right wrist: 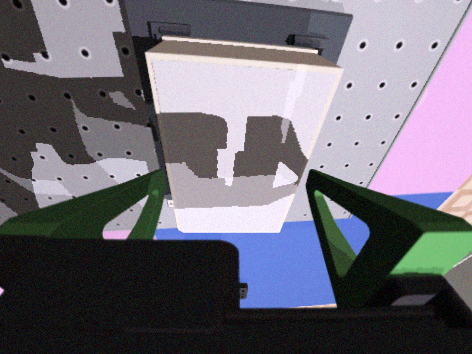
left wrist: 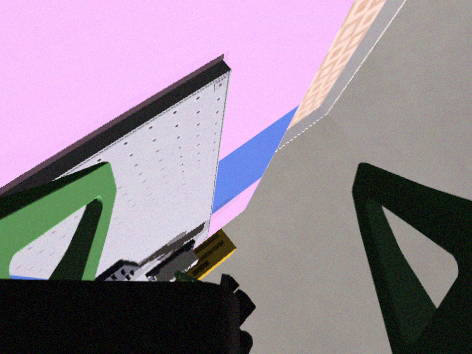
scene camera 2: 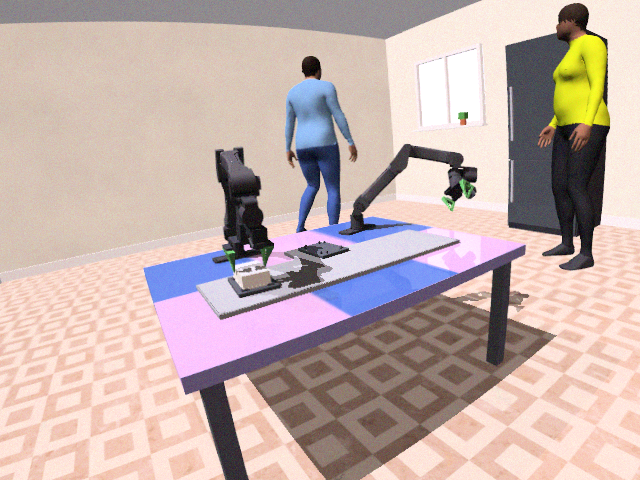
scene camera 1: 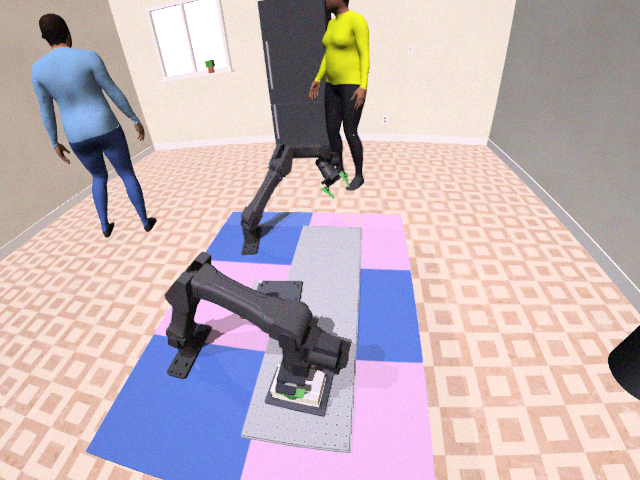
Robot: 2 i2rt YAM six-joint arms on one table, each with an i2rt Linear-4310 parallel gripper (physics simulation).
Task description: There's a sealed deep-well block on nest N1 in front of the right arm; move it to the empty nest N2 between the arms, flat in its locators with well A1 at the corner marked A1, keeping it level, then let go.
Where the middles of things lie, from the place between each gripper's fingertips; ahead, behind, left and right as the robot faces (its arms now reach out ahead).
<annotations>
Now: left hand 91 cm to the left of the white deep-well block (scene camera 1: 314, 385) and 7 cm above it.
Right now my right hand is 10 mm short of the white deep-well block and 10 mm above it.
</annotations>
